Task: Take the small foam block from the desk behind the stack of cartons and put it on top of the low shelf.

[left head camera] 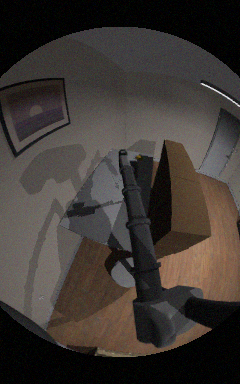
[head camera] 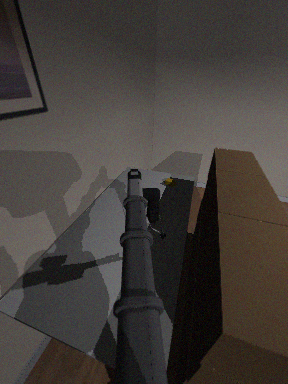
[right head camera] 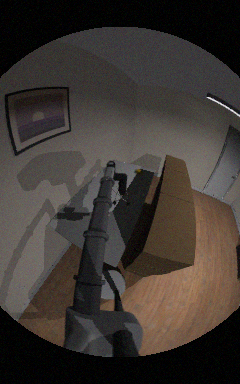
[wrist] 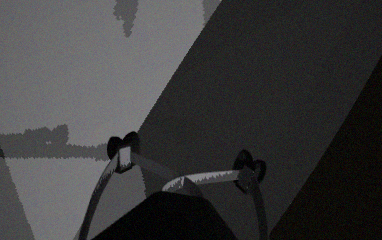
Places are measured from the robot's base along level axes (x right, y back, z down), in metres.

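Pixels of known places: gripper, fingertip midpoint: (right head camera: 120,204) (wrist: 187,154); robot's base, origin of the base link: (left head camera: 127,271) (right head camera: 108,283).
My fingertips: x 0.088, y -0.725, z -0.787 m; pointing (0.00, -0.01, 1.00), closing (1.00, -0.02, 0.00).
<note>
Ahead of a thing's pixels: the offset from my fingertips to its middle. "spot": to the spot under its first point. Level surfaces: height alone.
The small yellow foam block @(dy -0.733, dx +0.261, dz +0.072 m) (head camera: 168,181) (left head camera: 139,157) (right head camera: 138,171) lies near the far end of the grey desk @(dz +0.095 m) (head camera: 85,240) (left head camera: 95,182) (right head camera: 70,232) (wrist: 75,75), by the edge of a dark shadow. It does not show in the wrist view. My gripper (wrist: 187,154) is open over the desk, its fingertips apart with nothing between them. It points down, on the near side of the block, and the arm partly hides it in the head views. The stack of brown cartons @(spot: dy +0.345, dx +0.264, dz -0.265 m) (head camera: 250,265) (left head camera: 187,200) (right head camera: 172,220) stands right of the desk. I cannot make out the low shelf.
The extended arm (head camera: 137,270) (left head camera: 142,245) (right head camera: 95,250) reaches over the desk, left of the cartons. A wall with a framed picture (left head camera: 37,112) (right head camera: 39,117) is on the left. A round whitish object (left head camera: 122,272) (right head camera: 113,285) is low by the desk's near end.
</note>
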